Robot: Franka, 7 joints.
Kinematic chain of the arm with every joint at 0, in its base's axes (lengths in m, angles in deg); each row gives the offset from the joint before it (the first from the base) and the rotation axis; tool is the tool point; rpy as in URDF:
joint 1: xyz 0 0 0.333 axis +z
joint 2: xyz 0 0 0 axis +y
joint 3: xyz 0 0 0.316 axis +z
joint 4: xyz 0.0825 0 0 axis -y
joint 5: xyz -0.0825 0 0.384 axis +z
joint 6: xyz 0 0 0 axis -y
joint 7: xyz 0.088 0 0 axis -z
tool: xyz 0 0 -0.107 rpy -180 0 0
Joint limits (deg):
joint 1: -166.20..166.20
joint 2: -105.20..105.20
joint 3: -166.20..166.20
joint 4: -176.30..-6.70
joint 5: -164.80..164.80
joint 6: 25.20..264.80
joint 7: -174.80..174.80
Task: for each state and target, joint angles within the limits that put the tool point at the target. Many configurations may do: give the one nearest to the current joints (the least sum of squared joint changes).
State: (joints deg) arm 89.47 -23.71 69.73 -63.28 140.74 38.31 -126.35
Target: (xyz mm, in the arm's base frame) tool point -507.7 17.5 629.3
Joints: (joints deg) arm 71.19 -27.47 76.24 -112.35 126.08 39.00 -126.35
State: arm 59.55 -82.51 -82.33 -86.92 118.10 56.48 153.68
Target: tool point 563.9 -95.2 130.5
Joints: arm 103.98 -105.20 -117.14 -113.83 116.44 67.72 153.68
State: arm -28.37 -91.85 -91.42 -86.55 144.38 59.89 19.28
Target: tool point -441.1 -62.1 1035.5
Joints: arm -29.40 -39.89 -65.41 -47.21 149.68 94.64 19.28
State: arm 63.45 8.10 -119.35 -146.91 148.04 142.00 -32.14
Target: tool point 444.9 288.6 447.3
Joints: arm 98.72 -16.45 -64.84 -131.39 146.14 131.03 -32.14
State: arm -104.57 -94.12 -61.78 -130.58 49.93 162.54 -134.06
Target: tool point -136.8 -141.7 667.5
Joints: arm -86.72 -89.78 -21.74 -157.73 49.51 146.18 -134.06
